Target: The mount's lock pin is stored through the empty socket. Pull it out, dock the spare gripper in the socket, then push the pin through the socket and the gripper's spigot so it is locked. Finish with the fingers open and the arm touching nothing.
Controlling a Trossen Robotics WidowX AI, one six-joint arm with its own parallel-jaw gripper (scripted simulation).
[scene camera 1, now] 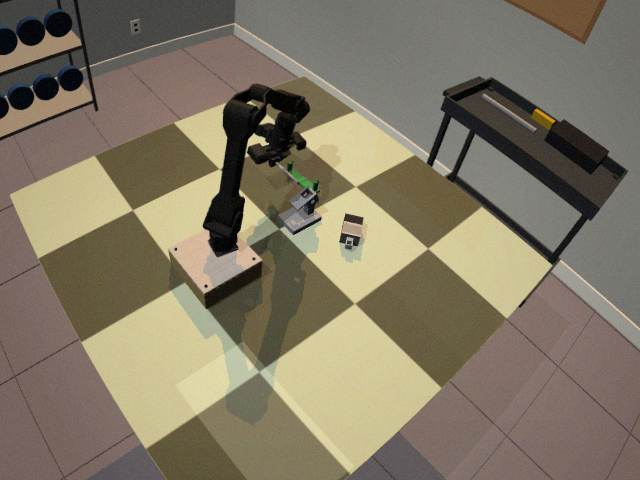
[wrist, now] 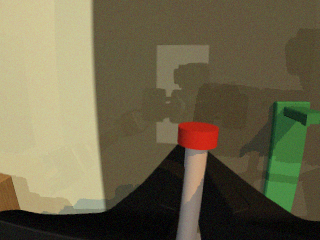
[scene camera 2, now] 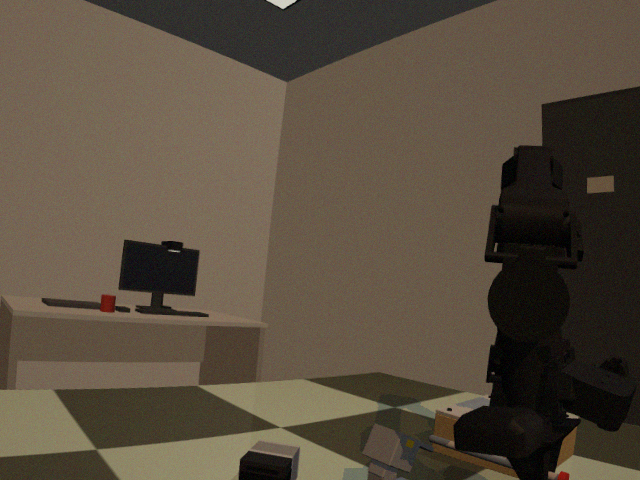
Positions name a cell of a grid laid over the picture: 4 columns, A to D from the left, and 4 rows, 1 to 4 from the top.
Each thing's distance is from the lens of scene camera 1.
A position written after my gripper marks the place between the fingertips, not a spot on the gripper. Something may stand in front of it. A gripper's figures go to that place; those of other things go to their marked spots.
my gripper (scene camera 1: B2): 145 cm
socket (scene camera 1: B2): 139 cm
